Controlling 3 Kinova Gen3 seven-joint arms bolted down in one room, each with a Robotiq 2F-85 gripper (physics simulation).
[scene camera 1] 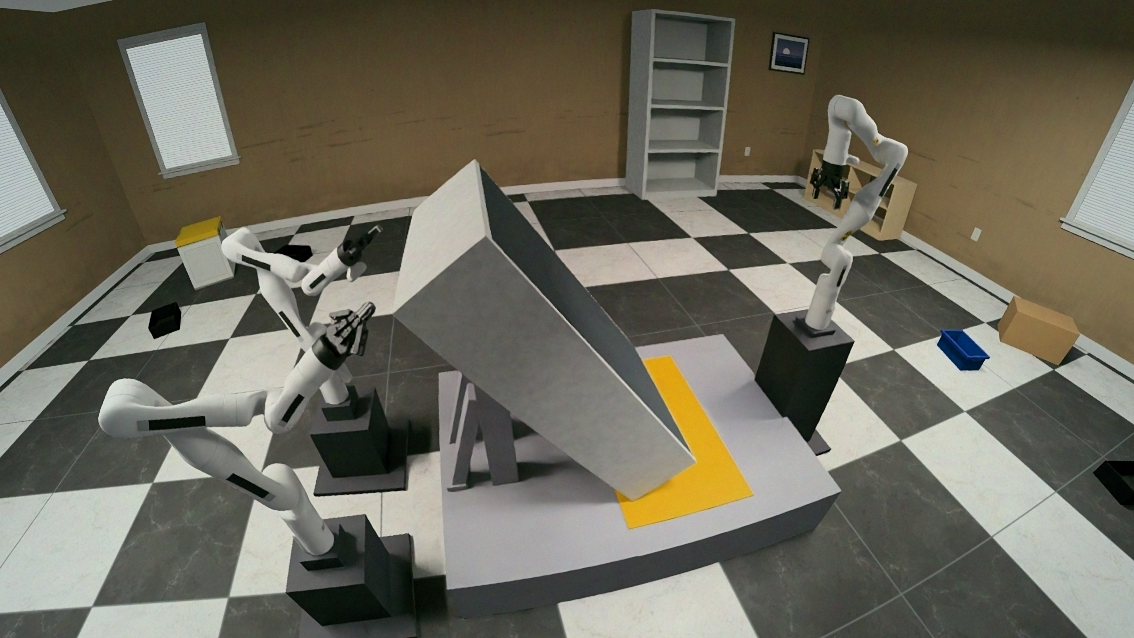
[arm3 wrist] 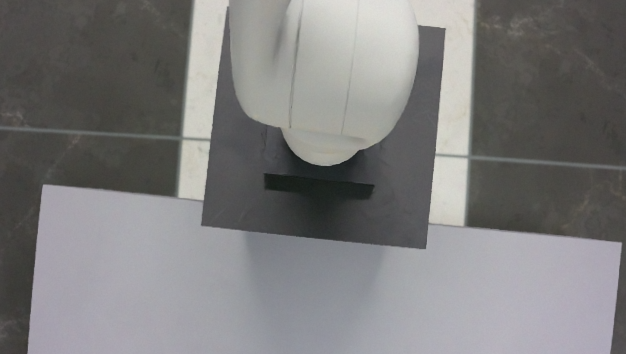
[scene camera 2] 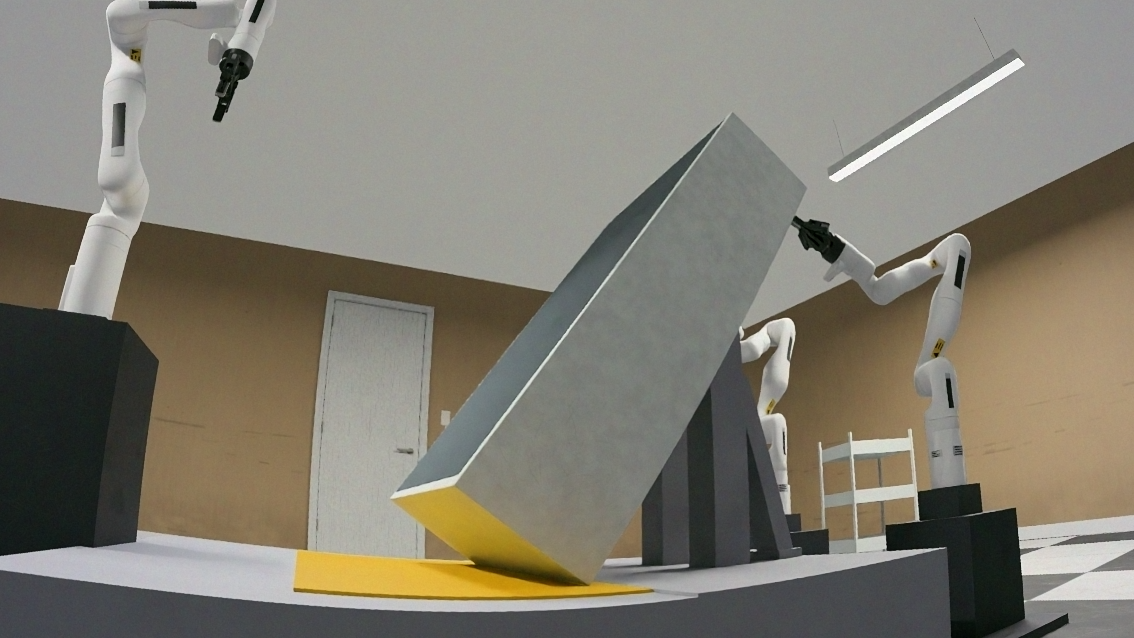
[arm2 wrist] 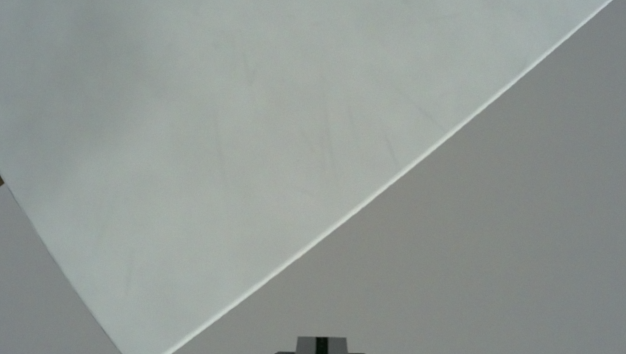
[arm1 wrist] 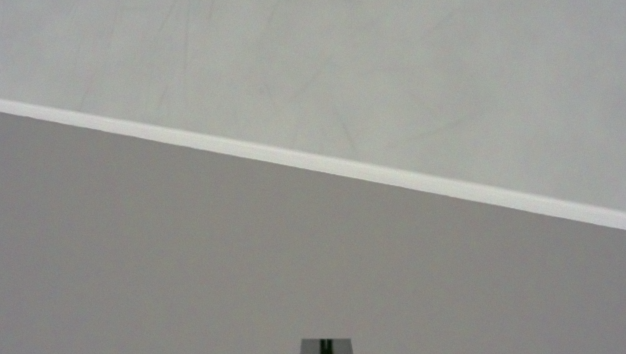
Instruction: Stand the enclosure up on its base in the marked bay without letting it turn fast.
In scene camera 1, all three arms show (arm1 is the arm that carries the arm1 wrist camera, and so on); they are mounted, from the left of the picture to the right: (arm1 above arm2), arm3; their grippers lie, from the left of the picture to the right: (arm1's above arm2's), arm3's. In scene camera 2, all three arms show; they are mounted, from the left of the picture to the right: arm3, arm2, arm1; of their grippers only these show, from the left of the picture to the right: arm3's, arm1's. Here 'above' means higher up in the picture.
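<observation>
The grey open-sided enclosure (scene camera 1: 539, 357) (scene camera 2: 626, 349) leans, its lower edge on the yellow marked bay (scene camera 1: 709, 460) (scene camera 2: 380, 575) and its raised body over a dark stand (scene camera 1: 497, 436) (scene camera 2: 713, 460). Its yellow base is tilted off the bay. Its pale surface (arm1 wrist: 310, 75) (arm2 wrist: 280, 150) fills much of the arm1 and arm2 wrist views. Arm1's gripper (arm1 wrist: 326, 346) (scene camera 1: 376, 231) (scene camera 2: 796, 222) is shut and empty near the raised end; contact cannot be told. Arm2's gripper (arm2 wrist: 321, 345) (scene camera 1: 370, 308) is shut and empty, left of the enclosure. Arm3's gripper (scene camera 1: 828, 198) (scene camera 2: 218, 117) is open, high and away from it.
A low grey platform (scene camera 1: 539, 547) (scene camera 2: 793, 599) carries the bay and stand. Arm3's dark pedestal (scene camera 1: 800, 380) (scene camera 2: 55, 428) stands at its far right side in scene camera 1. Arm1's pedestal (scene camera 1: 348, 440) and arm2's pedestal (scene camera 1: 337, 575) stand at its left.
</observation>
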